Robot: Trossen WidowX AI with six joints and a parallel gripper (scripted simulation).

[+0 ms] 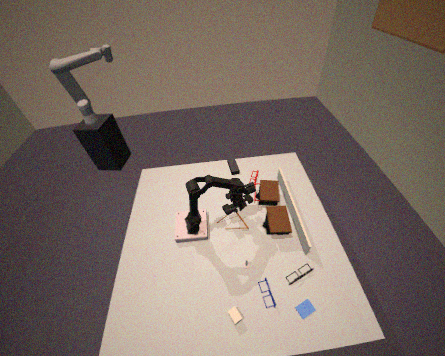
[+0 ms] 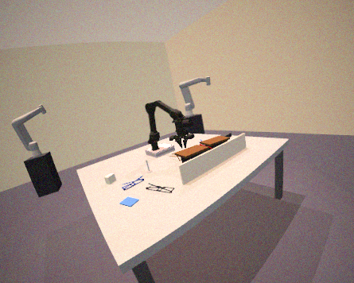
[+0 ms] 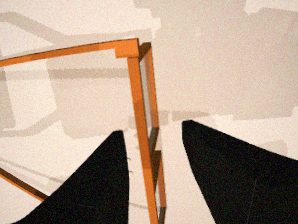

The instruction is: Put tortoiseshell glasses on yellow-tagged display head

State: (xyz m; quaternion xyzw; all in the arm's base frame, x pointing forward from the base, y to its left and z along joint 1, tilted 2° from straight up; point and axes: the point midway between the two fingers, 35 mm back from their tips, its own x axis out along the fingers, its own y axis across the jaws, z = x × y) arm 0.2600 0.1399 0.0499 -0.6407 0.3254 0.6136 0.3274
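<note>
Now: gripper tip 60 mm short of the small peg, 310 mm to the left of it and 40 mm above it. From my gripper tip the other things lie so: black block 70 mm behind, 460 mm to the left, 40 mm below; then long white panel 330 mm ahead, 60 mm to the left, 10 mm below; then white block 20 mm ahead, 560 mm to the right, 30 mm below.
</note>
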